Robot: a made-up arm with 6 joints. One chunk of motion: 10 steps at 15 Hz.
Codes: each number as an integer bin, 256 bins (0 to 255) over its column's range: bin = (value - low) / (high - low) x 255, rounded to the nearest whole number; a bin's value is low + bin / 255 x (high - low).
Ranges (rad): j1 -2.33..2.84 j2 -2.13..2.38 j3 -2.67..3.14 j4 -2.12..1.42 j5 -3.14..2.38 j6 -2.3..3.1
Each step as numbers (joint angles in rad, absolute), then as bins.
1 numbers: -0.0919 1.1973 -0.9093 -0.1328 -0.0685 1.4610
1 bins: 110 188 77 143 142 178
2 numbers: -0.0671 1.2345 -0.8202 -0.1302 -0.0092 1.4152
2 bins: 112 190 81 143 145 175
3 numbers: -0.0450 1.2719 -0.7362 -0.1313 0.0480 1.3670
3 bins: 113 192 85 143 147 173
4 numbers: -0.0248 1.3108 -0.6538 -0.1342 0.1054 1.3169
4 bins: 114 195 88 143 150 171
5 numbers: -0.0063 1.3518 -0.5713 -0.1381 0.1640 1.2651
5 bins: 115 197 92 143 153 168
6 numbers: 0.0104 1.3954 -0.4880 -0.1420 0.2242 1.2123
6 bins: 115 199 96 142 155 166
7 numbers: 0.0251 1.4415 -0.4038 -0.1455 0.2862 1.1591
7 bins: 116 202 99 142 158 163
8 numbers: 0.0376 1.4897 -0.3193 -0.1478 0.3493 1.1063
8 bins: 117 205 103 142 161 161
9 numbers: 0.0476 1.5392 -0.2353 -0.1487 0.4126 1.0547
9 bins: 117 207 107 142 164 158
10 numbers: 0.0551 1.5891 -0.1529 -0.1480 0.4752 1.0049
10 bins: 118 210 110 142 167 156
